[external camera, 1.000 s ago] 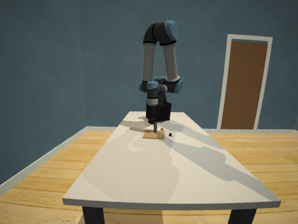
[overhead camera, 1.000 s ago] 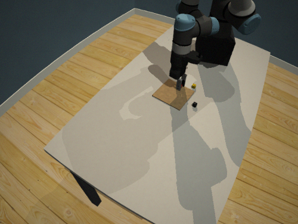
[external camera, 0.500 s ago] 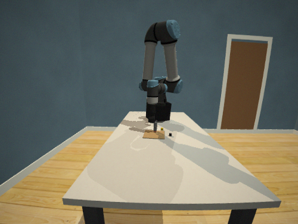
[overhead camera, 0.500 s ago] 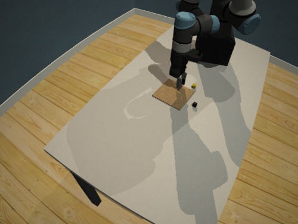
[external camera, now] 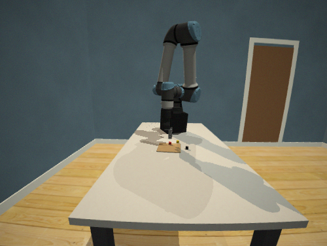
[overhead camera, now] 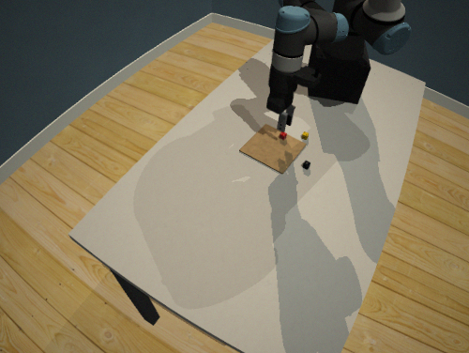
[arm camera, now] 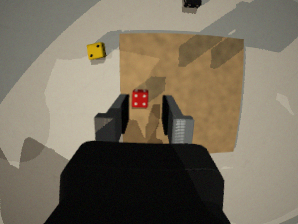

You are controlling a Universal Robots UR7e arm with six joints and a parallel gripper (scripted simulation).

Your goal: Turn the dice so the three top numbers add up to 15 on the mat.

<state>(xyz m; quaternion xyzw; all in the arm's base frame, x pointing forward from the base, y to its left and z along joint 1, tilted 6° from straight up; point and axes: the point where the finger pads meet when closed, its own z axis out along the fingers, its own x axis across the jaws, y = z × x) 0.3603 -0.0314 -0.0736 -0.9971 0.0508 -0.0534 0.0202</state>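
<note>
Now: the red die 60 mm below my hand and 10 mm behind it. Also, from my hand: black die (100 mm to the left, 60 mm below, 60 mm ahead); yellow die (60 mm below, 50 mm to the left, 50 mm behind); brown mat (70 mm below, 40 mm ahead, 10 mm to the right).
</note>
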